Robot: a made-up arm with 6 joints.
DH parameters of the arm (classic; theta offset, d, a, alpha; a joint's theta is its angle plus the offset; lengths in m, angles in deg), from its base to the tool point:
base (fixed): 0 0 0.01 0
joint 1: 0 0.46 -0.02 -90
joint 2: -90 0 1.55 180
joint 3: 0 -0.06 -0.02 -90
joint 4: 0 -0.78 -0.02 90
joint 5: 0 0.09 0 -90
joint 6: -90 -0.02 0.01 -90
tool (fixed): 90 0.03 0 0
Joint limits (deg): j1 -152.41..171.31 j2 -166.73..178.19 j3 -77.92..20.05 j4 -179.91..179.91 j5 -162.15..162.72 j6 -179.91..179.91
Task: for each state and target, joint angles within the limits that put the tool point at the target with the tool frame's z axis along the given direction. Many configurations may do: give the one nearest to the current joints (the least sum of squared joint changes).
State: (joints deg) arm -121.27 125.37 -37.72 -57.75 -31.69 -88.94
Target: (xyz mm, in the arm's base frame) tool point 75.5 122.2 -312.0 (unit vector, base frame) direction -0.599 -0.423 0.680
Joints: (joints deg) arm -95.85 174.98 -67.16 -71.66 -52.30 -61.63
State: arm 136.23 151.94 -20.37 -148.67 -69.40 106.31
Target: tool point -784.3 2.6 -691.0 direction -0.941 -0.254 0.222
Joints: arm 170.26 115.25 -20.23 -109.36 -55.55 162.53
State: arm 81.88 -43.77 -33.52 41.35 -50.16 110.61
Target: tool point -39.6 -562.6 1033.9 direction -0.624 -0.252 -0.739
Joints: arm 85.01 -56.69 -77.64 52.06 -48.63 91.60
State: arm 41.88 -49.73 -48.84 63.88 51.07 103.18
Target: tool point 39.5 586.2 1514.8 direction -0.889 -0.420 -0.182
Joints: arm 85.49 0.16 -41.40 41.72 47.52 70.61
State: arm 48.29 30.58 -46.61 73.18 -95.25 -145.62
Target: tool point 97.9 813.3 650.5 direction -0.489 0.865 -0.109
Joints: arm 82.70 62.94 -77.92 63.78 -145.33 -164.71
